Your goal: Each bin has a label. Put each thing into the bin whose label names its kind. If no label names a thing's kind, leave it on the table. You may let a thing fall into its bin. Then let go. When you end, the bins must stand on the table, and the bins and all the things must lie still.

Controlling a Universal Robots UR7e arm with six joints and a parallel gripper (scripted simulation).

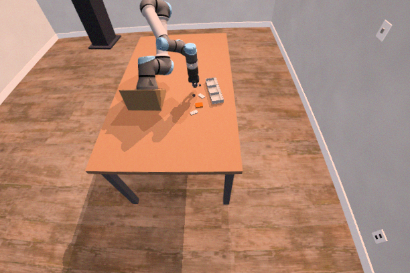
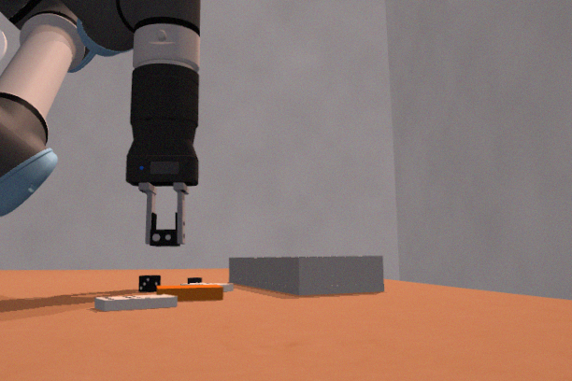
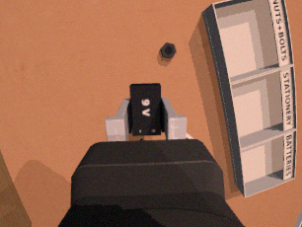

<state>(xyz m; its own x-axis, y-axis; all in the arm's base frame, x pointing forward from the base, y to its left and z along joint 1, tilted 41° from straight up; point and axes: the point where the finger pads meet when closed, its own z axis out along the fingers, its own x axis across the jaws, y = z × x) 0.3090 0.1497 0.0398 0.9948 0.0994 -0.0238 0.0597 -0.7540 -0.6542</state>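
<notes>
My gripper is now 5 cm short of the orange domino, 16 cm to the left of it and 6 cm above it. Also, from my hand: small black piece: 2 cm ahead, 6 cm to the left, 6 cm below; black die: 6 cm to the right, 6 cm below; black 9V battery: 1 cm to the right, 1 cm below.
</notes>
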